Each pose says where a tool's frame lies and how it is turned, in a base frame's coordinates. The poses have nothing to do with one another.
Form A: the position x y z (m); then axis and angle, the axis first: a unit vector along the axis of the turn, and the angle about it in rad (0 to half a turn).
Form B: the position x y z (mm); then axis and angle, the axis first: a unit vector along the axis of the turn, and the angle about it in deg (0 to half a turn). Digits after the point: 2 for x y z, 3 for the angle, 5 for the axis.
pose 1, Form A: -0.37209, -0.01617, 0.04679, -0.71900, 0.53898, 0.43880, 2.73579
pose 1, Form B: -372.09, -16.17, 46.79, -0.71900, 0.53898, 0.43880, 156.749
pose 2, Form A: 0.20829, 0.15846, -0.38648, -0.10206, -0.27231, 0.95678, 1.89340
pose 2, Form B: 208.29, 158.46, -386.48, -0.10206, -0.27231, 0.95678, 108.484
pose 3, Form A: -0.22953, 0.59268, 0.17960, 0.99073, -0.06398, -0.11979, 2.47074
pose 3, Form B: -229.53, 592.68, 179.60, 0.99074, -0.06398, -0.11979, 141.563
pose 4, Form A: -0.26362, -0.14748, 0.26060, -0.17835, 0.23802, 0.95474, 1.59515
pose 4, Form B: -263.62, -147.48, 260.60, -0.17835, 0.23802, 0.95474, 91.395
